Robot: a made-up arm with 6 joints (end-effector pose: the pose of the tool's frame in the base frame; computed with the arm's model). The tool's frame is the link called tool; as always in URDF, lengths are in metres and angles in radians. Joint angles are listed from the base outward.
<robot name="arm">
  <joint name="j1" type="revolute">
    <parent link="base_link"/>
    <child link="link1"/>
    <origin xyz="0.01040 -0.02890 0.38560"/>
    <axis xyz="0 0 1"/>
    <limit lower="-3.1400" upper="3.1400" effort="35" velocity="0.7"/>
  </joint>
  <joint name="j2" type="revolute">
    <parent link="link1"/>
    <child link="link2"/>
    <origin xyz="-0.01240 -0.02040 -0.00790"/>
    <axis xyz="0 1 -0.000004"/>
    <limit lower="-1.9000" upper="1.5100" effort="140" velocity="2"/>
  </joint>
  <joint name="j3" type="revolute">
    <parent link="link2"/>
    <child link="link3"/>
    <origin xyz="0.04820 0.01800 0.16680"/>
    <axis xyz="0 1 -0.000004"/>
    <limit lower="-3.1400" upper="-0.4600" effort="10" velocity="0.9"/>
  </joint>
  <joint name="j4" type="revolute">
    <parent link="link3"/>
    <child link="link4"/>
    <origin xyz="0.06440 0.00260 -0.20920"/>
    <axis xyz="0 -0.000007 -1"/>
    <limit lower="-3.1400" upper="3.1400" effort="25" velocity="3.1"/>
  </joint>
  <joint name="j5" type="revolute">
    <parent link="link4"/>
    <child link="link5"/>
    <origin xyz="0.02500 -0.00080 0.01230"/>
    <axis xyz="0 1 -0.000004"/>
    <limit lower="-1.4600" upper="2.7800" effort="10" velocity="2.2"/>
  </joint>
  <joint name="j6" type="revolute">
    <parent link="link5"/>
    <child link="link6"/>
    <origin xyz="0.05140 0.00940 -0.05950"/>
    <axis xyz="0 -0.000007 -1"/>
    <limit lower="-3.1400" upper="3.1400" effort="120" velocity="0.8"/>
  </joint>
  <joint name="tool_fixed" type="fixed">
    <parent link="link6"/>
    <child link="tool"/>
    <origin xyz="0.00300 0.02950 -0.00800" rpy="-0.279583 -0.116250 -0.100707"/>
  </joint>
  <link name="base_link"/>
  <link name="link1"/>
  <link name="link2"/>
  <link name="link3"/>
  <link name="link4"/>
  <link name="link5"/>
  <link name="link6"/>
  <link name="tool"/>
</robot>
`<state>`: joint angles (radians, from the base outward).
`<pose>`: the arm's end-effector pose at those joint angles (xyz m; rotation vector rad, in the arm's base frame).
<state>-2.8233 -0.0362 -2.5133 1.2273 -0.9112 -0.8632</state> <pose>-0.0577 0.0342 0.7936 1.9457 0.4790 0.1627</pose>
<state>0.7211 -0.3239 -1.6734 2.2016 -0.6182 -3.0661</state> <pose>0.1994 0.0443 0.6332 -0.4968 -1.8152 0.4729</pose>
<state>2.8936 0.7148 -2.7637 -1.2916 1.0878 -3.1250</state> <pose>-0.3114 0.0707 0.6685 1.0980 0.6622 -0.2613</pose>
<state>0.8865 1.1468 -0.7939 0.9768 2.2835 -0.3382</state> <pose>0.0570 0.1339 0.2052 0.0823 2.3363 0.0373</pose>
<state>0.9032 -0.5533 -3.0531 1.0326 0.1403 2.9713</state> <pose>-0.0921 -0.2709 0.7509 1.6363 2.0873 0.7418</pose>
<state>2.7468 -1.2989 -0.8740 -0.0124 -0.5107 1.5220</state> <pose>0.0912 -0.0722 0.7504 2.0011 1.3828 0.4001</pose>
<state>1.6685 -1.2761 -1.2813 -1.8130 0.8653 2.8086</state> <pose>0.0011 -0.0988 0.7549 2.0481 -0.6248 -1.0660</pose>
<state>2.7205 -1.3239 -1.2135 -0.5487 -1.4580 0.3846</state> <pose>0.1512 -0.1815 0.6546 -2.4575 0.1212 0.8554</pose>
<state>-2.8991 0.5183 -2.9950 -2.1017 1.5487 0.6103</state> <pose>-0.2273 -0.0353 0.7465 1.2339 -1.5891 0.5393</pose>
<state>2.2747 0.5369 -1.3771 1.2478 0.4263 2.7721</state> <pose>-0.1850 0.2855 0.3535 -0.7603 0.8830 -1.4481</pose>
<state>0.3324 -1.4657 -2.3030 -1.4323 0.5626 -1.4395</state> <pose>-0.3427 -0.1399 0.6291 -2.5778 -1.1112 -0.7955</pose>
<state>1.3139 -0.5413 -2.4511 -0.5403 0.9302 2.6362</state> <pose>-0.0026 -0.1234 0.8422 1.9332 0.4607 -1.0675</pose>
